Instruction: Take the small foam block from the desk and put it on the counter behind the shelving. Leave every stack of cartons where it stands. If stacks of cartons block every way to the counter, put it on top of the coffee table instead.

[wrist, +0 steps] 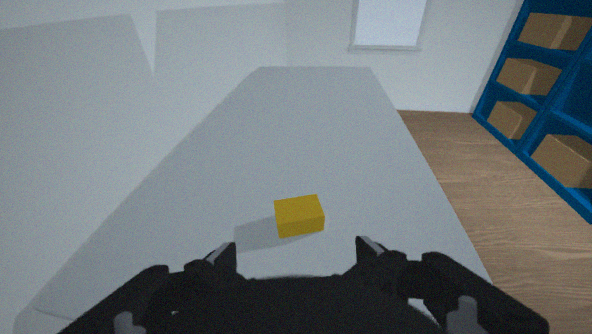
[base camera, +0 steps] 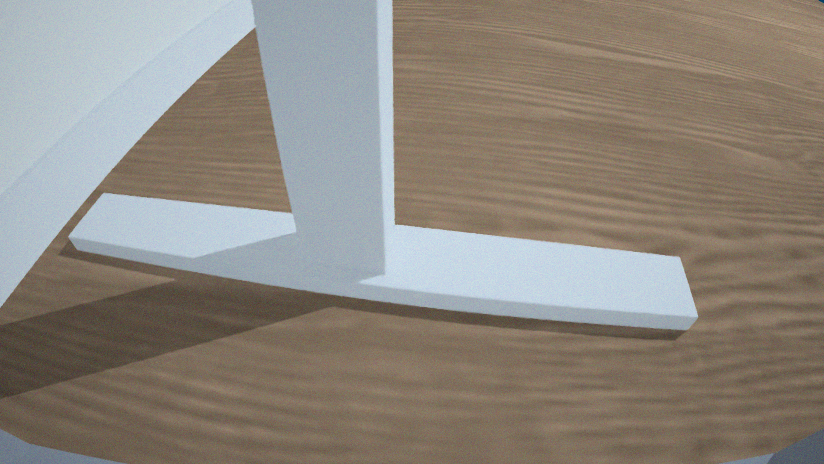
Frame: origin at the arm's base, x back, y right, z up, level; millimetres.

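Seen in the pictures: gripper, between the fingertips: [wrist: 296, 253].
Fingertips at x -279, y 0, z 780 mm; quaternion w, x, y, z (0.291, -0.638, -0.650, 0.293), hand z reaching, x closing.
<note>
Pixels of each thing's top centre, then the offset from my fingertips to it. "*": a spot on its surface instead. Level surfaces: height alone.
- small foam block, centre of its top: [wrist: 298, 208] dx -197, dy +2, dz -181 mm
- grey-white desk, height of its surface: dz -226 mm
- desk's white leg, a spot on its surface: [base camera: 334, 138] * dx -88, dy -50, dz -1005 mm
- Wooden floor, height of its surface: dz -1175 mm
The small foam block [wrist: 299, 216] is yellow and lies on the grey-white desk [wrist: 310, 125] in the wrist view, near the middle of the picture. My gripper [wrist: 296, 253] is open, with its fingers wide apart. The block shows just beyond the fingertips, between their lines, and is not held. In the base camera view the desk's white leg [base camera: 334, 138] stands on a flat foot, and the desk's underside edge shows at the upper left. The blue shelving [wrist: 537, 120] with brown cartons stands at the right of the wrist view. The counter and the coffee table do not show.
In the wrist view a carton [wrist: 565, 160] sits on the lowest shelf. A window [wrist: 391, 22] is in the far wall. A white wall runs along the desk's left side. Wooden floor [wrist: 450, 160] lies between desk and shelving. The desk's foot [base camera: 536, 276] sticks out over the floor.
</note>
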